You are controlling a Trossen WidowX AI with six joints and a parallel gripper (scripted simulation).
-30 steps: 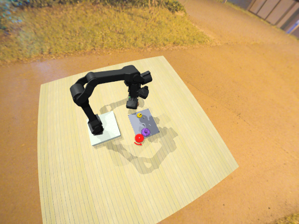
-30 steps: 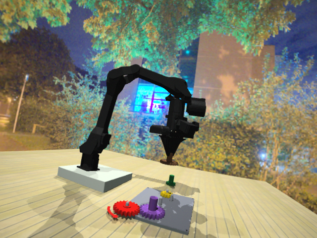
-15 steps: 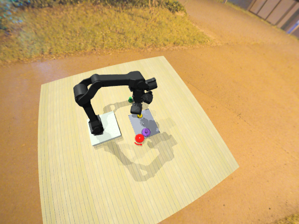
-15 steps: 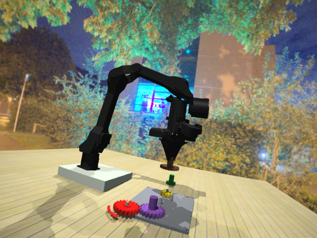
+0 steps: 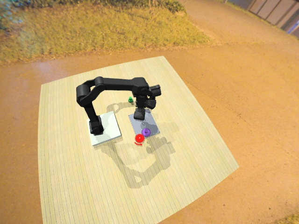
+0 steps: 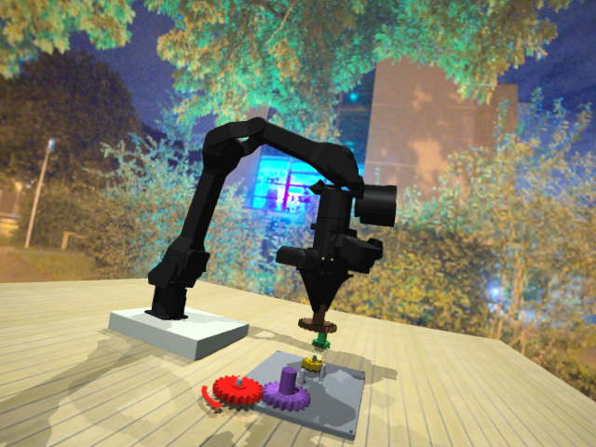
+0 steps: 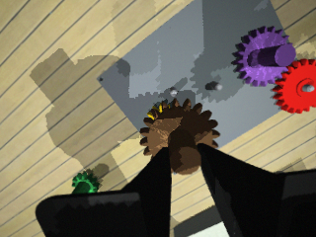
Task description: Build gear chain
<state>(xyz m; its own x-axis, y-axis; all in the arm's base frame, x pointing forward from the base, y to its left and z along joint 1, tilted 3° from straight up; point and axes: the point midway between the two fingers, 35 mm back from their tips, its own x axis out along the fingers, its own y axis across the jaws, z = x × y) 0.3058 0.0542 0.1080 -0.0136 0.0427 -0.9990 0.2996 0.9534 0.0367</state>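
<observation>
The green gear lies 17 cm to the left of my gripper tip, 9 cm below it and 5 cm behind it. From my gripper tip the other things lie so: yellow gear 9 cm below, 2 cm to the left; then purple gear 12 cm to the right, 8 cm below, 2 cm ahead; then brown gear 1 cm below.
</observation>
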